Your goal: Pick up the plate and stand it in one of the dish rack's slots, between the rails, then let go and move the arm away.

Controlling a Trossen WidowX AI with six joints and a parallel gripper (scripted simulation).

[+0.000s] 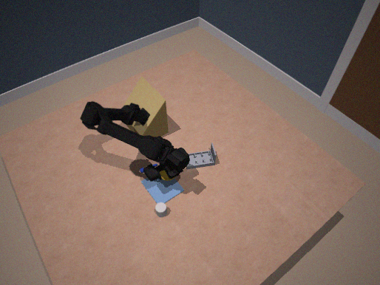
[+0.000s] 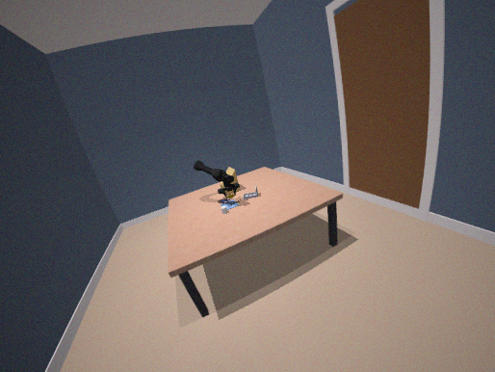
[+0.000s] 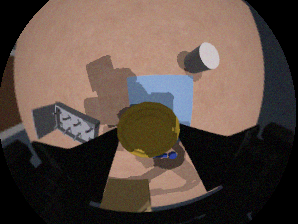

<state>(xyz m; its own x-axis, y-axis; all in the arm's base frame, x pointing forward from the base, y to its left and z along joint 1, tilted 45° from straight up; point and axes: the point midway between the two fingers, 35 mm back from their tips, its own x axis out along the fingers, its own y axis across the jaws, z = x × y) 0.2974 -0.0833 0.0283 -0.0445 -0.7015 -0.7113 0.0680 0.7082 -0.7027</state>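
My gripper tip is 180 mm to the right of the grey dish rack and 40 mm above it. The rest, counted from my gripper tip: yellow plate: 10 mm above; white cup: 110 mm to the right, 100 mm ahead, 40 mm below; light blue mat: 60 mm below, 30 mm to the right.
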